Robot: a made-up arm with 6 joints. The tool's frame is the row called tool.
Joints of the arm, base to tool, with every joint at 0 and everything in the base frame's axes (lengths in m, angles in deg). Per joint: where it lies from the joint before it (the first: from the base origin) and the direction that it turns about. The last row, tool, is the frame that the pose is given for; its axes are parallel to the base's.
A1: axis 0 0 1 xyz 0 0 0.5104
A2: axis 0 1 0 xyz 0 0 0
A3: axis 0 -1 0 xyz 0 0 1.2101
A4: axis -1 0 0 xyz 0 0 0
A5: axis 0 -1 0 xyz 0.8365 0 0
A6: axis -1 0 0 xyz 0 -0.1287 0
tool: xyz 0 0 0
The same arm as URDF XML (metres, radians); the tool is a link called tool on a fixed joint. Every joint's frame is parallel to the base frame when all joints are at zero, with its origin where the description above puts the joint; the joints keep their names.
<robot name="arm">
<link name="base"/>
<link name="link1"/>
<link name="link2"/>
<link name="link3"/>
<link name="link4"/>
<link name="link5"/>
<link name="link6"/>
<link name="tool"/>
<joint name="A1" type="continuous"><parent link="base"/><child link="link1"/><origin xyz="0.0000 0.0000 0.5104"/><axis xyz="0 0 1"/></joint>
<joint name="A2" type="continuous"><parent link="link1"/><child link="link2"/><origin xyz="0.0000 0.0000 0.0000"/><axis xyz="0 1 0"/></joint>
<joint name="A3" type="continuous"><parent link="link2"/><child link="link3"/><origin xyz="0.0000 0.0000 1.2101"/><axis xyz="0 -1 0"/></joint>
<joint name="A4" type="continuous"><parent link="link3"/><child link="link4"/><origin xyz="0.0000 0.0000 0.0000"/><axis xyz="-1 0 0"/></joint>
<joint name="A5" type="continuous"><parent link="link4"/><child link="link5"/><origin xyz="0.8365 0.0000 0.0000"/><axis xyz="0 -1 0"/></joint>
<joint name="A6" type="continuous"><parent link="link5"/><child link="link6"/><origin xyz="0.0000 -0.1287 0.0000"/><axis xyz="-1 0 0"/></joint>
<joint name="tool_fixed" type="fixed"><parent link="link6"/><child link="tool"/><origin xyz="0.0000 0.0000 0.0000"/></joint>
</robot>

